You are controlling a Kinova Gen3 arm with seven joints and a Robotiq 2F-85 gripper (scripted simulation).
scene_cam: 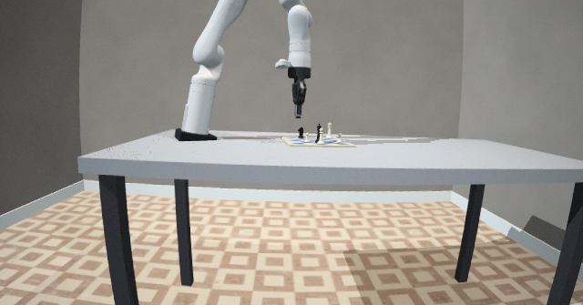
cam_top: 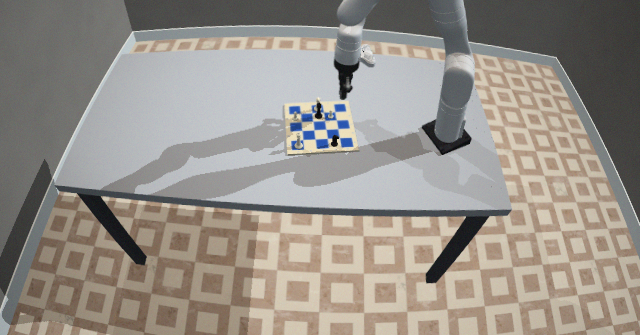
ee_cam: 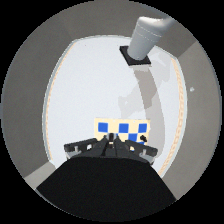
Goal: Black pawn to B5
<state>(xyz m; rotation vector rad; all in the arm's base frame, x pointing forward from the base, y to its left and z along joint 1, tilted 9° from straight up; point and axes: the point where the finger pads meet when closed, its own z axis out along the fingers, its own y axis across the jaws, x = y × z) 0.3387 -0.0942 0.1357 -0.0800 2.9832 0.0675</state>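
Now: hand 7 cm short of the tall black piece and 7 cm above it. From my hand the other things lie so: black pawn (1 cm below); chessboard (11 cm below, 7 cm ahead, 5 cm to the left).
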